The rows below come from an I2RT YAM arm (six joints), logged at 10 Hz.
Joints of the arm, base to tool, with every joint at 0 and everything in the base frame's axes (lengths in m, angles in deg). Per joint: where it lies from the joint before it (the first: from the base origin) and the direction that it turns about. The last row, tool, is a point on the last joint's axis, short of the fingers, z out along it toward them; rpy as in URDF.
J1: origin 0 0 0.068 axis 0 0 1
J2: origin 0.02 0.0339 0.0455 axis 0 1 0
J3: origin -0.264 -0.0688 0 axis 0 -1 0
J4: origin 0.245 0.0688 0.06 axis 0 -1 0
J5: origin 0.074 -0.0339 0.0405 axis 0 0 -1
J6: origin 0.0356 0 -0.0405 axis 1 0 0
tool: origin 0 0 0 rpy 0 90 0
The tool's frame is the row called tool.
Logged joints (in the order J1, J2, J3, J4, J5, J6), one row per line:
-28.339 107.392 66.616 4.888 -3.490 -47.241
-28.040 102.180 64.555 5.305 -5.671 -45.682
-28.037 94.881 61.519 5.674 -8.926 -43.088
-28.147 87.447 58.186 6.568 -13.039 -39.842
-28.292 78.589 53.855 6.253 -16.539 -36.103
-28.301 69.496 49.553 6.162 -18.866 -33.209
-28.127 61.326 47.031 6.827 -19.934 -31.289
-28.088 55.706 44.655 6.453 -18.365 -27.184
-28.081 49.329 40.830 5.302 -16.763 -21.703
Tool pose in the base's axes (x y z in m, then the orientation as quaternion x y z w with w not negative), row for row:
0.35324 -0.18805 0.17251 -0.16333 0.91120 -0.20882 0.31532
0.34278 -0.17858 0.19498 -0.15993 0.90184 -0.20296 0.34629
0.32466 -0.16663 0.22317 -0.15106 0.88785 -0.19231 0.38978
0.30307 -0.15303 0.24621 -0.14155 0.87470 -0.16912 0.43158
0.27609 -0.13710 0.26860 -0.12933 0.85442 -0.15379 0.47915
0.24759 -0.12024 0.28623 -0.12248 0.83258 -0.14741 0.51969
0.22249 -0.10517 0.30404 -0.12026 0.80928 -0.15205 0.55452
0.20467 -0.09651 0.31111 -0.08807 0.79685 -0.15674 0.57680
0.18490 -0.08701 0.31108 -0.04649 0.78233 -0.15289 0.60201
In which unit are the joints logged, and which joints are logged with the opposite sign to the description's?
The joints are logged in degrees. Opposite sign: J4.
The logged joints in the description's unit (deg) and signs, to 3 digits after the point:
-28.339 107.392 66.616 -4.888 -3.490 -47.241
-28.040 102.180 64.555 -5.305 -5.671 -45.682
-28.037 94.881 61.519 -5.674 -8.926 -43.088
-28.147 87.447 58.186 -6.568 -13.039 -39.842
-28.292 78.589 53.855 -6.253 -16.539 -36.103
-28.301 69.496 49.553 -6.162 -18.866 -33.209
-28.127 61.326 47.031 -6.827 -19.934 -31.289
-28.088 55.706 44.655 -6.453 -18.365 -27.184
-28.081 49.329 40.830 -5.302 -16.763 -21.703

